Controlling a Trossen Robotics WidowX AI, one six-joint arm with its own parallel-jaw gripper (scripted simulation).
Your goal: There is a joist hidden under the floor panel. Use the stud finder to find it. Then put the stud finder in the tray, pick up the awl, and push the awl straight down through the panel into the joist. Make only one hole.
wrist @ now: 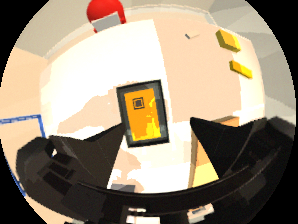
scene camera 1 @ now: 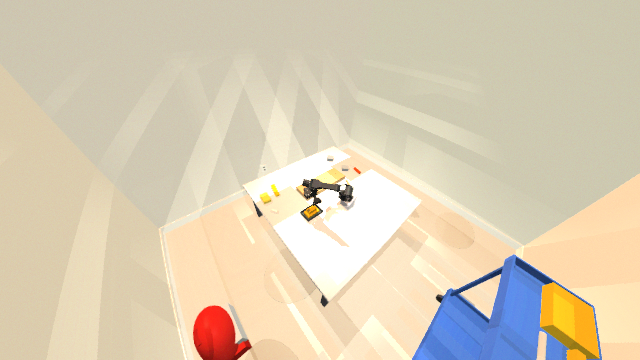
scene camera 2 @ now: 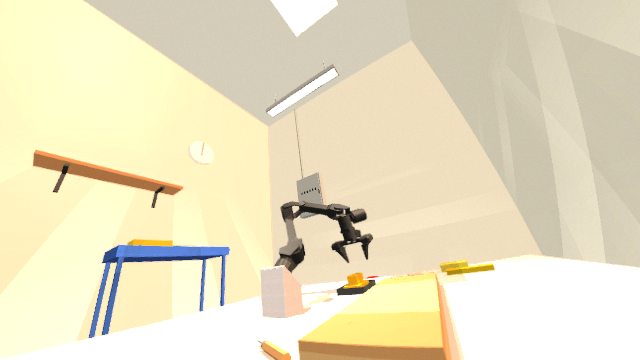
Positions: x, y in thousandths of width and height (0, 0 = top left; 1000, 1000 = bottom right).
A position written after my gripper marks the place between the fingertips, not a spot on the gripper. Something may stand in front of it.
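Note:
There's an orange stud finder (wrist: 478, 493) that I can see, and a dark tray (wrist: 525, 377) as well. My gripper (wrist: 529, 551) is open and it's holding nothing.

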